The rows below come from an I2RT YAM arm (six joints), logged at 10 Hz.
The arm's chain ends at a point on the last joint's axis. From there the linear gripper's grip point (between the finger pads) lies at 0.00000 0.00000 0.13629 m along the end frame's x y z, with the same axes.
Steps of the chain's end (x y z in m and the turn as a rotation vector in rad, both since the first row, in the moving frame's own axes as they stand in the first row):
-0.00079 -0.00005 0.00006 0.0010 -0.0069 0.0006
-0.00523 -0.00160 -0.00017 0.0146 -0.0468 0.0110
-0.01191 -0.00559 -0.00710 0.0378 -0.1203 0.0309
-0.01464 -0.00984 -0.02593 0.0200 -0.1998 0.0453
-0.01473 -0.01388 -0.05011 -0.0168 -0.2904 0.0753
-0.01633 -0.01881 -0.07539 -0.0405 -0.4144 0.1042
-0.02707 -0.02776 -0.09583 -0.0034 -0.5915 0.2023
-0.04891 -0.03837 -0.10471 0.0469 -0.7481 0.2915
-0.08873 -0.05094 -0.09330 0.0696 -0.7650 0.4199
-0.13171 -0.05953 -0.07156 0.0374 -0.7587 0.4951
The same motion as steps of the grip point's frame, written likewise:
-0.00173 -0.00019 0.00006 0.0010 -0.0069 0.0006
-0.01159 -0.00362 -0.00033 0.0146 -0.0468 0.0110
-0.02818 -0.01098 -0.00818 0.0378 -0.1203 0.0309
-0.04162 -0.01316 -0.02867 0.0200 -0.1998 0.0453
-0.05380 -0.01310 -0.05583 -0.0168 -0.2904 0.0753
-0.07137 -0.01636 -0.08702 -0.0405 -0.4144 0.1042
-0.10258 -0.03522 -0.11891 -0.0034 -0.5915 0.2023
-0.13934 -0.05817 -0.14098 0.0469 -0.7481 0.2915
-0.17831 -0.07979 -0.13101 0.0696 -0.7650 0.4199
-0.22034 -0.08785 -0.10826 0.0374 -0.7587 0.4951

